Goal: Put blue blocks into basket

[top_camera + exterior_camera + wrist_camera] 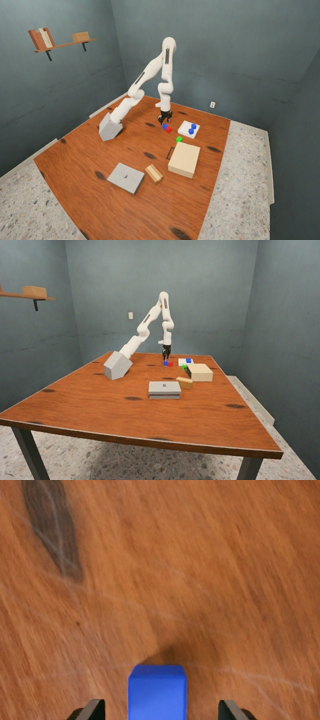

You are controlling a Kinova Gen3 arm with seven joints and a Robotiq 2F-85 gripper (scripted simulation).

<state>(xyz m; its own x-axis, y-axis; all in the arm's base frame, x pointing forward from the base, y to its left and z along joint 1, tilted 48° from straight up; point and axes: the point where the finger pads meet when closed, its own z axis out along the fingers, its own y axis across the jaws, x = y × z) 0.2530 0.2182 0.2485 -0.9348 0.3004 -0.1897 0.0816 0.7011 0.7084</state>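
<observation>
The red block is 5 cm ahead of my hand, 1 cm to the right of it and 5 cm below it. Round my hand: white basket: 16 cm ahead, 13 cm to the left, 6 cm below; then light wooden cabinet: 33 cm ahead, 14 cm to the right, 3 cm below; then green block: 19 cm ahead, 3 cm to the right, 5 cm below.
</observation>
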